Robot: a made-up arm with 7 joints.
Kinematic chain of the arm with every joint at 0, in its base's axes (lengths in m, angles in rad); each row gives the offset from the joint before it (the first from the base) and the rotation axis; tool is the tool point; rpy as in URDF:
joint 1: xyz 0 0 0.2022 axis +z
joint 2: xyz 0 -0.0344 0.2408 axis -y
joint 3: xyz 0 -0.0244 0.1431 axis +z
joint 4: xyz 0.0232 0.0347 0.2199 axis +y
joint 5: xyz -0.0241 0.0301 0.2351 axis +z
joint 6: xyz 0 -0.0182 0.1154 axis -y
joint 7: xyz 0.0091 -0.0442 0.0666 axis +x
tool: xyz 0 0 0 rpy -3.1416 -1.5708 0
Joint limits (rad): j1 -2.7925..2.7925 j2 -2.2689..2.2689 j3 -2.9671..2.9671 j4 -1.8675..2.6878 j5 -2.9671..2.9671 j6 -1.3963..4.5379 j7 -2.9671..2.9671
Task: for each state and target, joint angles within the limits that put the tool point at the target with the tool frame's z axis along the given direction. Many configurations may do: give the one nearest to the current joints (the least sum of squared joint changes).
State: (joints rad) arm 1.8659 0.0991 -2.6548 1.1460 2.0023 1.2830 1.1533
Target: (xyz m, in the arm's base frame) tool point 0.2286 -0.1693 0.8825 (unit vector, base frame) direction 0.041 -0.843 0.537
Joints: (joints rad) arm 1.1457 -0.6381 -2.6395 1.5161 2.1536 1.6991 1.1533
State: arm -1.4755 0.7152 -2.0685 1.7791 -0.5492 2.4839 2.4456
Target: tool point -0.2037 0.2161 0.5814 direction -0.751 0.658 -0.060
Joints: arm -1.7342 0.0568 -2.4217 2.6129 -0.3415 2.6080 2.4456
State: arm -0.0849 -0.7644 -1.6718 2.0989 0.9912 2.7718 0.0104
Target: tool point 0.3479 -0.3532 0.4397 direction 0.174 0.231 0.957
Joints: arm 0.0300 -1.3845 -1.5190 1.5538 1.1884 3.4112 0.0104
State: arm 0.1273 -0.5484 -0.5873 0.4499 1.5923 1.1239 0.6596
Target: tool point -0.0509 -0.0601 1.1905 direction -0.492 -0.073 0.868
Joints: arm 0.7586 0.2478 -0.1918 0.0292 2.3855 1.2049 0.6596
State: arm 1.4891 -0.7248 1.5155 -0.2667 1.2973 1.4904 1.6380
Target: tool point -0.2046 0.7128 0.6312 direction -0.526 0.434 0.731
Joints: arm 1.8723 -1.3131 1.3843 0.0072 1.1776 0.8333 1.6380
